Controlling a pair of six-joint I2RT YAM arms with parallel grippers.
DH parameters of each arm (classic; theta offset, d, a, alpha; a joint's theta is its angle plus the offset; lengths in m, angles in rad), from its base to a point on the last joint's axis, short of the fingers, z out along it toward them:
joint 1: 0 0.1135 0.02 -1.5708
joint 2: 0 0 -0.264 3.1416
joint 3: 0.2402 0 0.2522 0
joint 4: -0.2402 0 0.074 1.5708
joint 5: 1.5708 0 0 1.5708
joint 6: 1.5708 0.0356 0 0
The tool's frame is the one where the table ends.
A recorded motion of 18 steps. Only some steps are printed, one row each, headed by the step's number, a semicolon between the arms.
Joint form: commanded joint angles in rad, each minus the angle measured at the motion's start. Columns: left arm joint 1, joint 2, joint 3, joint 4, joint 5, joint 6; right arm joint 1, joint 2, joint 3, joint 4, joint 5, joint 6.
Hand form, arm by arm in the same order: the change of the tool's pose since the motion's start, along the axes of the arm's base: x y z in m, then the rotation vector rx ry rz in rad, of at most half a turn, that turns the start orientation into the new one. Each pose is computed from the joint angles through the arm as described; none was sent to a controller.
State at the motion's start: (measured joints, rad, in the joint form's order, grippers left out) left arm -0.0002 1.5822 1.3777 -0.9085 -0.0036 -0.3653; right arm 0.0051 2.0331 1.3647 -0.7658 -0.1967 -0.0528
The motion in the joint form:
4: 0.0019 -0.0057 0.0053 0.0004 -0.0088 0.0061; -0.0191 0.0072 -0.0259 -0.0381 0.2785 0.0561
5: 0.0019 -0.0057 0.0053 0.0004 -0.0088 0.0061; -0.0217 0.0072 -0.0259 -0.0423 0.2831 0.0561
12: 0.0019 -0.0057 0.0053 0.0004 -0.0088 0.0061; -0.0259 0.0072 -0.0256 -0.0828 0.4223 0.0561
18: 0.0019 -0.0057 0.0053 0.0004 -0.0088 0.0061; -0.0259 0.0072 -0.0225 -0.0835 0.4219 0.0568
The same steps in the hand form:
4: -0.0005 0.0009 0.0033 0.0106 -0.0113 0.0004; -0.0096 -0.0170 -0.0097 -0.2711 0.0752 -0.1030
5: -0.0005 0.0009 0.0033 0.0106 -0.0113 0.0004; -0.0101 -0.0182 -0.0098 -0.2758 0.0796 -0.1054
12: -0.0005 0.0009 0.0033 0.0106 -0.0113 0.0004; -0.0146 -0.0245 -0.0091 -0.4158 0.1163 -0.1151
18: -0.0005 0.0009 0.0033 0.0106 -0.0113 0.0004; -0.0140 -0.0245 -0.0084 -0.4153 0.1140 -0.1163

